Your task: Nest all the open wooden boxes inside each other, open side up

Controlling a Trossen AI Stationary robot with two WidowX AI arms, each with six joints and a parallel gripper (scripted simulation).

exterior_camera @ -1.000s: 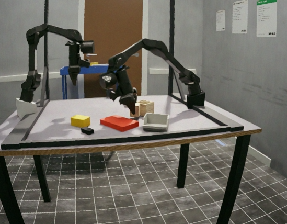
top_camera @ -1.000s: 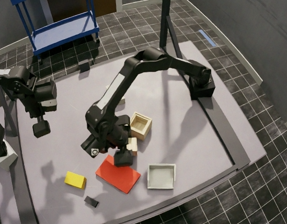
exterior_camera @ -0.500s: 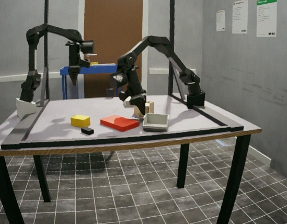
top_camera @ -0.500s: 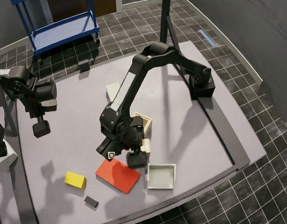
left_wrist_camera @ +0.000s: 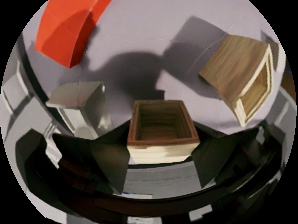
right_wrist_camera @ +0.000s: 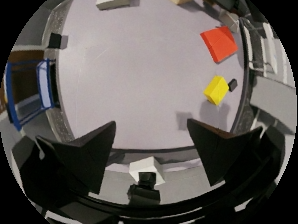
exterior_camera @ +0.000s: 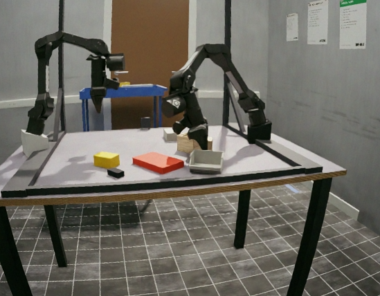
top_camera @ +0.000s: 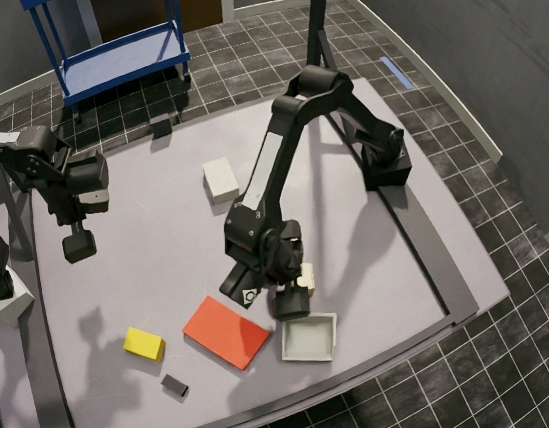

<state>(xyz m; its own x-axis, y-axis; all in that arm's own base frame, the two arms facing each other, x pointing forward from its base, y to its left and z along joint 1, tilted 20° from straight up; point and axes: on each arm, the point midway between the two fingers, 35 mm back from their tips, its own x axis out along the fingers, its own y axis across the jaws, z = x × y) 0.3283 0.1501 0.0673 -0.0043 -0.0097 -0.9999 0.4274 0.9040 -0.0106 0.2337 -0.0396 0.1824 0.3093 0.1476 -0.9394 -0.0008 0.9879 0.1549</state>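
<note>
Now: left hand 11 cm short of the pale grey tray, 2 cm to the left of it and 4 cm above it. From my left hand the other things lie so: white block 30 cm behind, 5 cm to the right, 5 cm below; then flat red block 4 cm ahead, 16 cm to the right, 5 cm below; then small wooden box 1 cm ahead, 2 cm to the left, 2 cm below.
</note>
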